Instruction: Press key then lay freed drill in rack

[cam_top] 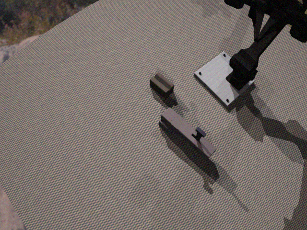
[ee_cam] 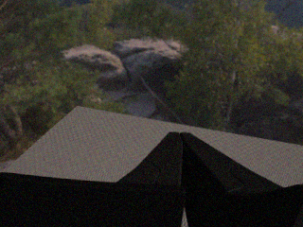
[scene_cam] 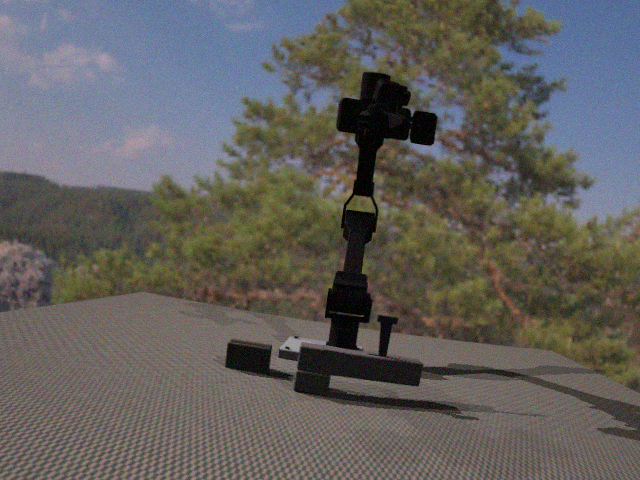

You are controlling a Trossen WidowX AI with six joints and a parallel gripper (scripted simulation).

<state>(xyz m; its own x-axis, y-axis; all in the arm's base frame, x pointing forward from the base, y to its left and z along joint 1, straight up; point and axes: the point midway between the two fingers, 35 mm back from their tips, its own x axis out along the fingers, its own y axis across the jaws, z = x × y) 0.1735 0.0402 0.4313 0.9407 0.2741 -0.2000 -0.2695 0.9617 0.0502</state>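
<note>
My gripper tip is 35 cm above the dark key, 8 cm short of it and 1 cm to the right of it. From my gripper tip the other things lie so: dark grey block (40 cm below, 8 cm ahead, 3 cm to the right); yellow drill (39 cm below, 8 cm ahead, 5 cm to the right).
</note>
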